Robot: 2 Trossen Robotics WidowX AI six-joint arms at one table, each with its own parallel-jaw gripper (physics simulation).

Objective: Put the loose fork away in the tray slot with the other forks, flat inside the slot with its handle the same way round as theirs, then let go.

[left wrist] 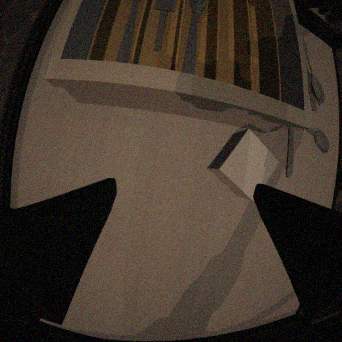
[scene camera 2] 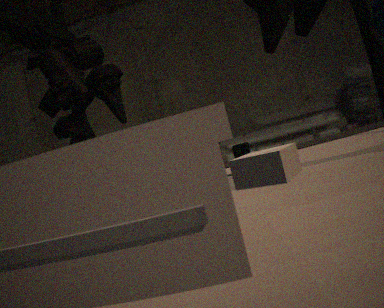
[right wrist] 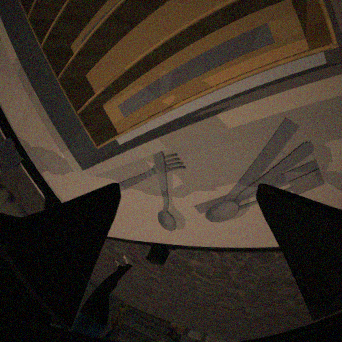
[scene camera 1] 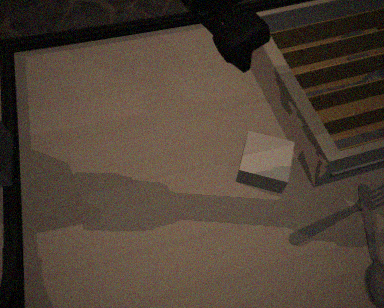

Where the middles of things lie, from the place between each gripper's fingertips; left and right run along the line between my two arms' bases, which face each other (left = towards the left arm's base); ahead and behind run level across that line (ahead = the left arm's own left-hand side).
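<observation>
The cutlery tray (scene camera 1: 317, 56) is 20 mm to the left of my right hand, 190 mm ahead of it and 100 mm below it. Counted from my right hand as well, the white box (scene camera 1: 266, 161) is 250 mm to the left, 70 mm ahead and 110 mm below.
From my left hand, the white box is 3 cm to the right, 13 cm behind and 14 cm below. The cutlery tray, measured from my left hand too, is 26 cm to the right, 1 cm behind and 13 cm below.
</observation>
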